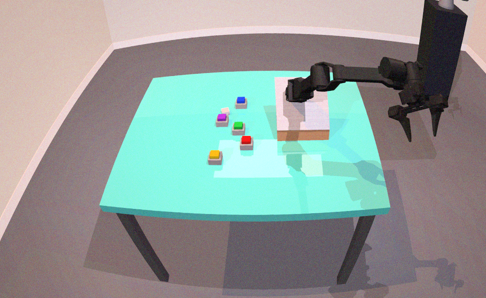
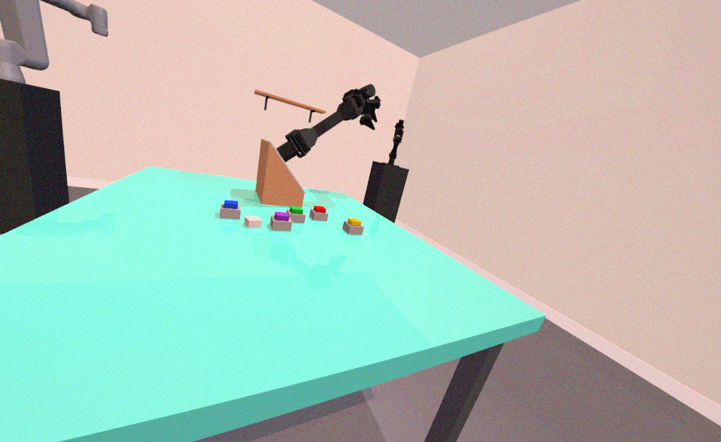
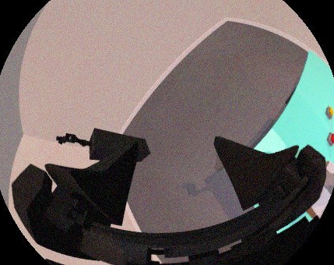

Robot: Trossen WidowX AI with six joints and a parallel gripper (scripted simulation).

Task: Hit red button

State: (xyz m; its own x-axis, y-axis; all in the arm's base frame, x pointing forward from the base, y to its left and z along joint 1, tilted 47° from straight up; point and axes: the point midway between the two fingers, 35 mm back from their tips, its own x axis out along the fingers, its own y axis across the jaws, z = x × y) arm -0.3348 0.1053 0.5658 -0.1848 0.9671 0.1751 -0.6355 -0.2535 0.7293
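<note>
Now: gripper tip 55 cm short of the red button, 38 cm to the left of it and 38 cm above it. Round my gripper tip: yellow button (66 cm ahead, 38 cm below, 29 cm to the right); then green button (60 cm ahead, 46 cm to the right, 38 cm below); then purple button (67 cm ahead, 51 cm to the right, 38 cm below).
</note>
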